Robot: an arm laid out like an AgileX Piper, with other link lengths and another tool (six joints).
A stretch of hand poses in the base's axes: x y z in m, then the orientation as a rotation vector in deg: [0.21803 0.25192 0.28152 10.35 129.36 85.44]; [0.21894 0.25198 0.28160 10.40 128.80 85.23]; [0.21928 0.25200 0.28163 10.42 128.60 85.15]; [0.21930 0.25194 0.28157 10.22 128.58 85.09]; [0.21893 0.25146 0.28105 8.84 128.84 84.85]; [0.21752 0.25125 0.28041 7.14 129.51 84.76]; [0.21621 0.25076 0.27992 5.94 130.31 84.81]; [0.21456 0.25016 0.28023 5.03 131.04 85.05]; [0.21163 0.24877 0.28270 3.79 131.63 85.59]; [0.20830 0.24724 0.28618 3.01 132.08 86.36]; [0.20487 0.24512 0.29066 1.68 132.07 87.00]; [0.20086 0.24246 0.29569 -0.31 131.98 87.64]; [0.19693 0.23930 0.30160 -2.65 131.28 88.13]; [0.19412 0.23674 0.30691 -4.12 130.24 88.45]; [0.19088 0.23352 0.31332 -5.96 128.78 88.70]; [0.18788 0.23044 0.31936 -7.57 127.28 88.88]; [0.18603 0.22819 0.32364 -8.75 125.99 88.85]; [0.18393 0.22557 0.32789 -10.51 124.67 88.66]
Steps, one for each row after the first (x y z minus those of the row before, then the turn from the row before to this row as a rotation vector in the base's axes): [0.00091 0.00006 0.00008 0.07 -0.46 -0.36]; [0.00034 0.00002 0.00003 0.02 -0.17 -0.13]; [0.00002 -0.00006 -0.00006 -0.06 -0.12 0.08]; [-0.00037 -0.00048 -0.00052 -0.46 -0.48 0.78]; [-0.00141 -0.00021 -0.00064 -0.56 -0.25 1.21]; [-0.00131 -0.00049 -0.00049 -0.44 0.12 1.04]; [-0.00165 -0.00060 0.00031 -0.25 0.26 0.92]; [-0.00293 -0.00139 0.00247 -0.07 0.14 1.17]; [-0.00333 -0.00153 0.00348 0.19 0.32 0.94]; [-0.00343 -0.00212 0.00448 0.20 -0.28 1.02]; [-0.00401 -0.00266 0.00503 0.14 -0.59 1.37]; [-0.00393 -0.00316 0.00591 0.24 -1.21 1.29]; [-0.00281 -0.00256 0.00531 0.40 -1.18 0.60]; [-0.00324 -0.00322 0.00641 0.49 -1.64 0.65]; [-0.00300 -0.00308 0.00604 0.50 -1.60 0.49]; [-0.00185 -0.00225 0.00428 0.36 -1.38 0.23]; [-0.00210 -0.00262 0.00425 0.20 -1.67 0.52]
